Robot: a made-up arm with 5 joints.
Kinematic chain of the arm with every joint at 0, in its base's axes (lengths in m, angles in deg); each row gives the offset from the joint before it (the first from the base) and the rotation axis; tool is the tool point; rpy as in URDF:
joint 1: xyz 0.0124 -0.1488 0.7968 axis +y
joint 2: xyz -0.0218 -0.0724 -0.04 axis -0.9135 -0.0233 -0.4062
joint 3: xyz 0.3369 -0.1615 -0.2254 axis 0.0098 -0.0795 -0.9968
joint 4: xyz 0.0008 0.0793 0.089 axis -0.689 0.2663 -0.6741
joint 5: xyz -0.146 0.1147 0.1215 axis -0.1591 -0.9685 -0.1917
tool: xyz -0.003 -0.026 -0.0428 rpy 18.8 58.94 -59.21
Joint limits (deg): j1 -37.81..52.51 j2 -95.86..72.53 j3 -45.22..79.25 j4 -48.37..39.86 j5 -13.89..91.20
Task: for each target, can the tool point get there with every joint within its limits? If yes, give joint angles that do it. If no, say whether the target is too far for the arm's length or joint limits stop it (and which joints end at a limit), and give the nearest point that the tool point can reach.
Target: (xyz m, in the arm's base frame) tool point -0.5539 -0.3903 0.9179
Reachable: no: joint limits stop it (at a limit: joint 1, joint 2, joint 3, joint 5) | nearest point -0.0981 -0.4282 0.9752 | short by 0.461 m
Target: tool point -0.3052 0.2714 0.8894
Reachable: no: joint limits stop it (at a limit: joint 1, joint 2, joint 4, joint 5) | nearest point 0.0133 -0.0302 0.9740 | short by 0.447 m
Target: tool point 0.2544 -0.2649 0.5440
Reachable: yes | joints 27.43 30.94 24.58 25.90 41.77
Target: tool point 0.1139 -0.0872 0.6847
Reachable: yes | joints 23.64 -42.83 -14.25 28.55 1.39
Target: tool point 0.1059 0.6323 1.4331
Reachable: no: too far | nearest point 0.2390 0.0989 1.1631 | short by 0.612 m
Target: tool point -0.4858 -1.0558 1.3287
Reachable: no: too far | nearest point -0.0878 -0.4538 0.9779 | short by 0.802 m
